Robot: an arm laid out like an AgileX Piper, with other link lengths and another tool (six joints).
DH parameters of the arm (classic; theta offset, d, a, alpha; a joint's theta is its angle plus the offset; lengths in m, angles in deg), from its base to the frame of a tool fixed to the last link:
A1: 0 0.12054 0 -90
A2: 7.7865 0 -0.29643 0
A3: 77.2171 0 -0.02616 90
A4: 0 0.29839 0 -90
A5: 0 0 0 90
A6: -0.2 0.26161 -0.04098 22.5
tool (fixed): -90 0.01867 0 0
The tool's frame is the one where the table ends.
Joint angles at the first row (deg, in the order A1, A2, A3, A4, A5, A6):
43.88, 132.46, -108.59, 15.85, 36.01, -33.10
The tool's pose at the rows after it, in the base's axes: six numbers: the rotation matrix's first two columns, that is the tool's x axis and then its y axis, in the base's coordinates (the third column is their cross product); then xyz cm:
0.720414 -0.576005 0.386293 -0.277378 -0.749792 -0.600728 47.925 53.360 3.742
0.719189 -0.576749 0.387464 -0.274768 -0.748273 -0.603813 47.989 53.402 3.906
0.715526 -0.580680 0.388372 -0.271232 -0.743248 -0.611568 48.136 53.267 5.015
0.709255 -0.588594 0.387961 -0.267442 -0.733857 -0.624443 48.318 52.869 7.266
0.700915 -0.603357 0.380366 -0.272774 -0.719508 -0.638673 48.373 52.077 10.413
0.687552 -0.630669 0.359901 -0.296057 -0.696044 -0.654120 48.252 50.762 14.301
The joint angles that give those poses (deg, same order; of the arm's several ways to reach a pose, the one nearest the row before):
43.90, 132.98, -108.60, 16.03, 35.28, -33.64
43.89, 132.90, -108.62, 16.08, 35.12, -33.75
43.69, 131.92, -108.63, 16.08, 35.52, -33.78
43.26, 129.81, -108.63, 16.06, 36.68, -33.66
42.61, 126.68, -108.63, 16.02, 38.88, -32.90
41.70, 122.62, -108.64, 15.98, 42.08, -30.97

